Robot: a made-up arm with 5 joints.
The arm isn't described. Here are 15 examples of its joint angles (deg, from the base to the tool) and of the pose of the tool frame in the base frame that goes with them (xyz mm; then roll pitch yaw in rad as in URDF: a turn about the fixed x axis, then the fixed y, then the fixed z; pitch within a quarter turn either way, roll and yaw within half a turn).
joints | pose
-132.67 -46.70 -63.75 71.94 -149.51 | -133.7 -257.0 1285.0 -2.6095 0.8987 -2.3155
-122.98 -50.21 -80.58 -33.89 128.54 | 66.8 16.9 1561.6 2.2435 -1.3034 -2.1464
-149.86 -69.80 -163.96 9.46 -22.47 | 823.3 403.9 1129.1 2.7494 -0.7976 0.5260
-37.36 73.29 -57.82 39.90 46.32 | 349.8 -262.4 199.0 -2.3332 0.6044 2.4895
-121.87 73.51 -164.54 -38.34 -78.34 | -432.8 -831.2 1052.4 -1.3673 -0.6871 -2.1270
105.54 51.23 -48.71 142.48 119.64 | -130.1 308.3 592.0 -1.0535 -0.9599 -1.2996
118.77 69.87 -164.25 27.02 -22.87 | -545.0 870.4 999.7 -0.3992 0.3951 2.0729
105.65 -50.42 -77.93 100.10 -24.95 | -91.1 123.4 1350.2 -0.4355 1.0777 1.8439
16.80 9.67 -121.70 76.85 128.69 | 631.7 203.7 1345.1 2.2460 0.9568 0.2932
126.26 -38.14 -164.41 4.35 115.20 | 299.7 -491.9 1566.5 -1.1310 -1.2531 -0.9379
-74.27 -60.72 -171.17 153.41 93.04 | -127.9 517.3 1271.0 1.6238 0.2011 -1.2963
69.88 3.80 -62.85 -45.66 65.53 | 190.4 574.6 1181.7 1.1437 -0.2567 1.2196
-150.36 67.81 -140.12 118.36 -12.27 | -755.3 -499.6 607.1 2.9274 0.7671 0.5173
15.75 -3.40 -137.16 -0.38 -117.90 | 236.2 109.2 1723.2 -2.0577 -0.8891 0.2749
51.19 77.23 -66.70 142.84 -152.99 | 175.0 292.3 406.2 0.4714 -1.1060 -2.2481
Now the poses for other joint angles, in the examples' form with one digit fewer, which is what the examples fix.
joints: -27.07 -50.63 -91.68 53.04 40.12
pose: 41 -18 1570 0.700 0.013 -0.472
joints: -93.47 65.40 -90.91 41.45 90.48
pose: -24 -816 366 -1.562 1.293 1.510
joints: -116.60 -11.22 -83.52 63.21 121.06
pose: -225 -543 1251 2.113 1.020 -2.035
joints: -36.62 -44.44 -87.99 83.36 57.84
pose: 154 -111 1449 1.009 0.714 -0.639
